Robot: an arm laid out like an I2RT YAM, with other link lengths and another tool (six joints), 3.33 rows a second.
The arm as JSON. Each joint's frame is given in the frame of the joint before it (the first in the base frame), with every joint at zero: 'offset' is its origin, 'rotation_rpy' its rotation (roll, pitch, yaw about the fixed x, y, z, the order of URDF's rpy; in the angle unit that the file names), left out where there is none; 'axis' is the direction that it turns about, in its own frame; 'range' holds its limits. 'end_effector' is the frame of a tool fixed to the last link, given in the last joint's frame.
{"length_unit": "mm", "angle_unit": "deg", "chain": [
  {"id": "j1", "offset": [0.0, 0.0, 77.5], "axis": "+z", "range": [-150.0, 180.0]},
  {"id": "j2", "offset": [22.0, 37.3, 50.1], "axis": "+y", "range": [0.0, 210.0]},
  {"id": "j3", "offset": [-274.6, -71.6, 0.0], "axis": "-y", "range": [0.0, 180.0]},
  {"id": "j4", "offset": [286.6, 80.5, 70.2], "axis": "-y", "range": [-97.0, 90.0]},
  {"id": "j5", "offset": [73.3, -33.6, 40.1], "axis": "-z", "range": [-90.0, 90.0]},
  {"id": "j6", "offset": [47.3, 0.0, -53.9], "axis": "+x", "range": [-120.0, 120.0]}
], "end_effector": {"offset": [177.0, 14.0, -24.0], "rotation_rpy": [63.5, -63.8, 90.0]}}
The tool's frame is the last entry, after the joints.
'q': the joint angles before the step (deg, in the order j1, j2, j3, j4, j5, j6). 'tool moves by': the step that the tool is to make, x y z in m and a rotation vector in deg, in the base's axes. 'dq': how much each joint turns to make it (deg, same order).
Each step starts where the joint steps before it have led.
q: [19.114 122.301 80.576 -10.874 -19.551 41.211]
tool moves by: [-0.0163 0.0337 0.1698 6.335 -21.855 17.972]
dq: [-0.023 -15.980 0.101 0.399 -12.044 -14.754]
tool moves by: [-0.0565 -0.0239 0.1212 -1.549 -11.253 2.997]
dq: [-0.239 -17.823 -0.005 -11.391 0.067 -7.102]
